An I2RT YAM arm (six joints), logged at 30 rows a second.
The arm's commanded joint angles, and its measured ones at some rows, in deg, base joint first. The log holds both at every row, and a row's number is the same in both.
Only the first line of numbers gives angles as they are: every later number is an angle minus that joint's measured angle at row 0.
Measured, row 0:
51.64, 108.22, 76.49, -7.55, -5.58, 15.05
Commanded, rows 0 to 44:
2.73, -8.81, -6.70, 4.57, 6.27, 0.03
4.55, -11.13, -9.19, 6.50, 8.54, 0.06
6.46, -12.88, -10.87, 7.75, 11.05, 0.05
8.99, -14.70, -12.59, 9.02, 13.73, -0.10
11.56, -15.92, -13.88, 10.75, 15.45, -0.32
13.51, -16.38, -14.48, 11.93, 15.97, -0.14
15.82, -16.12, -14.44, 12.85, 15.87, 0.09
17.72, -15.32, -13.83, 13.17, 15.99, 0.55
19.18, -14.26, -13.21, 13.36, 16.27, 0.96
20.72, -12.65, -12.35, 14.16, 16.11, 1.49
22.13, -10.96, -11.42, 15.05, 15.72, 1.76
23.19, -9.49, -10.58, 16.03, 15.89, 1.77
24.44, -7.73, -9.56, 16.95, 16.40, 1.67
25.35, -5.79, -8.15, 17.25, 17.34, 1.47
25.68, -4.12, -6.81, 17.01, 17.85, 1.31
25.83, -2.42, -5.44, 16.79, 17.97, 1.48
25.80, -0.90, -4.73, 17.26, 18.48, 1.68
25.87, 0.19, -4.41, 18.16, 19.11, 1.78
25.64, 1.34, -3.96, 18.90, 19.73, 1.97
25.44, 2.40, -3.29, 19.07, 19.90, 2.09
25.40, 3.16, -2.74, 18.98, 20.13, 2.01
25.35, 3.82, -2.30, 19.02, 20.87, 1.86
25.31, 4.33, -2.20, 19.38, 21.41, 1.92
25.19, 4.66, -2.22, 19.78, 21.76, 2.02
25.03, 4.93, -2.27, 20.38, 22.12, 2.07
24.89, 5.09, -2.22, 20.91, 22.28, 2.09
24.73, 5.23, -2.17, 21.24, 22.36, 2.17
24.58, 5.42, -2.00, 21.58, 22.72, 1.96
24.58, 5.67, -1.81, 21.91, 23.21, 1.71
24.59, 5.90, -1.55, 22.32, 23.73, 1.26
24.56, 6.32, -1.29, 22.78, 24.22, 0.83
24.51, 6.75, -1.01, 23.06, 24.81, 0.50
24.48, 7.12, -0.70, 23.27, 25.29, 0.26
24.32, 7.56, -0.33, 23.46, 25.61, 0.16
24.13, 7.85, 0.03, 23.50, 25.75, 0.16
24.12, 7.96, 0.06, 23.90, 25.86, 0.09
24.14, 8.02, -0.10, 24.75, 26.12, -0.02
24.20, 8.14, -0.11, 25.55, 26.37, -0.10
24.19, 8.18, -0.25, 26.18, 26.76, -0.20
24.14, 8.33, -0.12, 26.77, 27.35, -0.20
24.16, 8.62, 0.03, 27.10, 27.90, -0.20
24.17, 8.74, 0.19, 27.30, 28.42, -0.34
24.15, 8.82, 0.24, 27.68, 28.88, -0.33
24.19, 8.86, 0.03, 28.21, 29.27, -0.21
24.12, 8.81, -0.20, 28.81, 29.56, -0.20
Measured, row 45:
24.89, 7.87, -1.27, 23.60, 26.57, 0.79
